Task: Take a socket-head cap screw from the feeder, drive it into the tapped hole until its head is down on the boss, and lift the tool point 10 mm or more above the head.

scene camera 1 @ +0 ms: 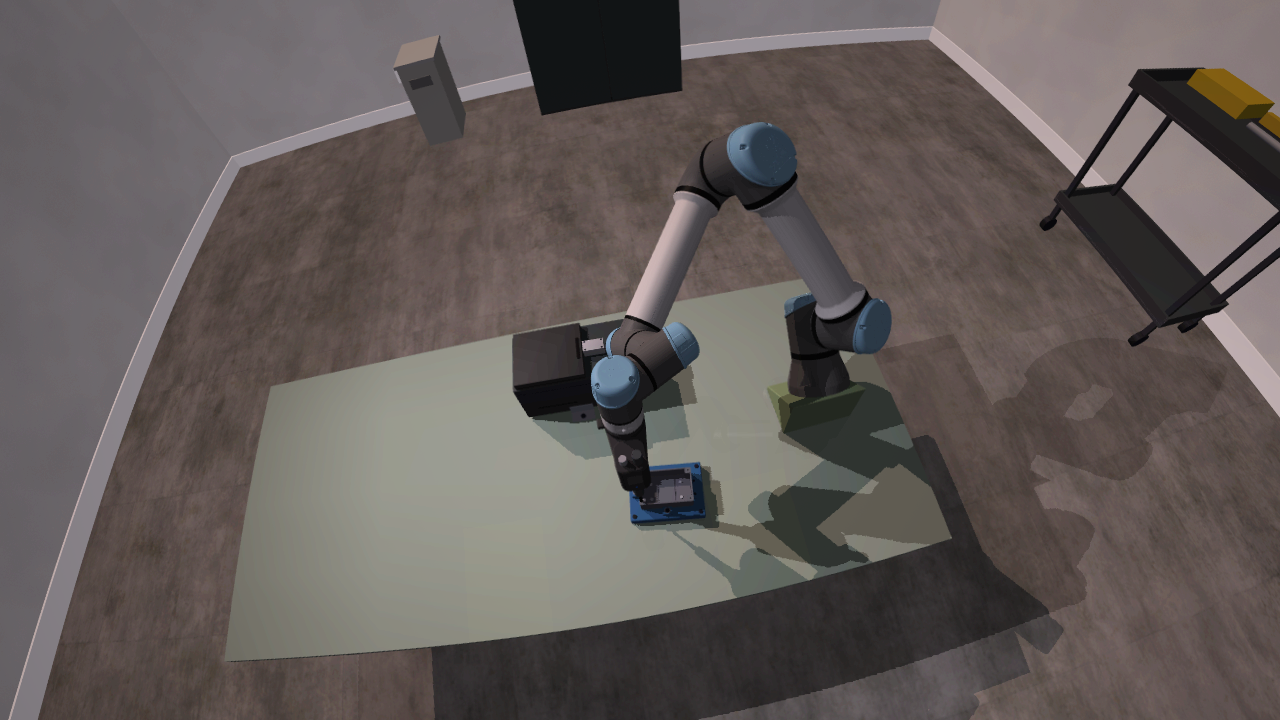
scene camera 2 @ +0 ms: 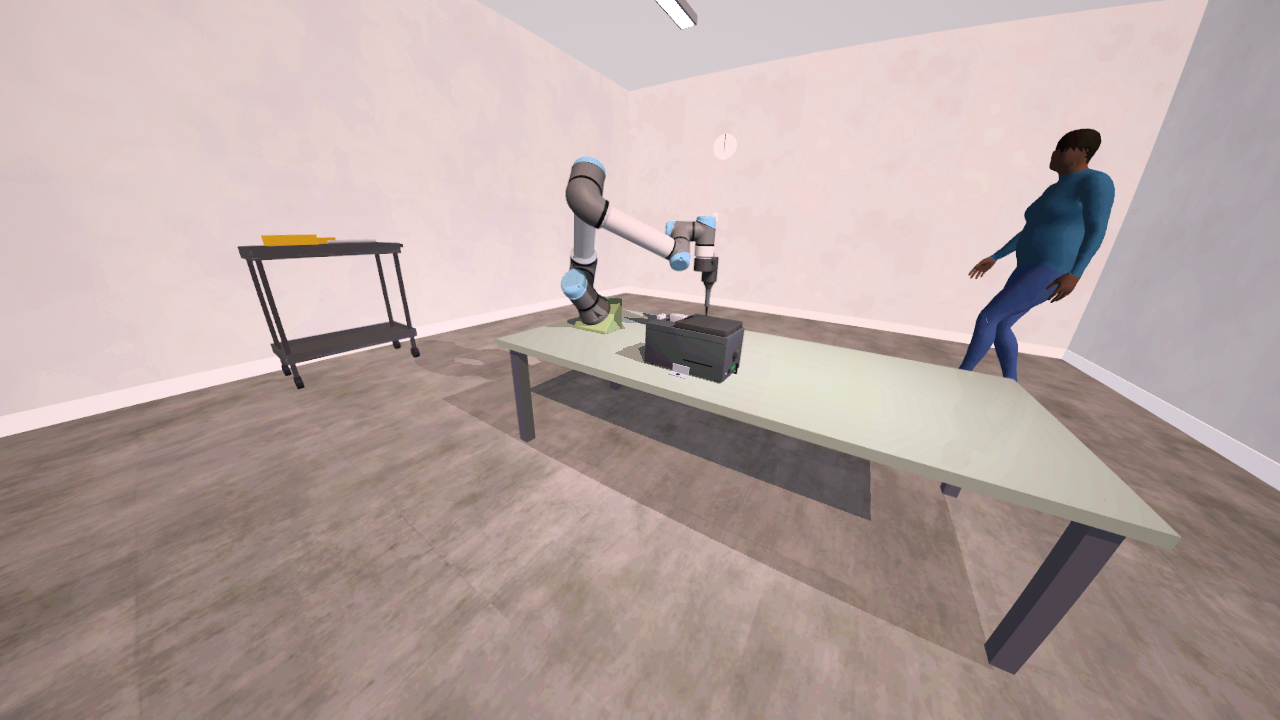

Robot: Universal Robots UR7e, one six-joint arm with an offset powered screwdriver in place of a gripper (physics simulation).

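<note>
My screwdriver points down, its tip at the left part of the grey housing in scene camera 1. The housing sits on a blue fixture plate on the table. The tip, the tapped hole and any screw there are too small or hidden to make out, and I cannot tell whether the tip touches a screw or the boss. The black screw feeder stands behind the fixture in scene camera 1. In scene camera 2 it stands in front and hides the fixture and the tip's end.
The arm's base stands on a green mount on the pale green table. A dark cart stands on the floor near a wall. A person in a blue top stands beyond the table.
</note>
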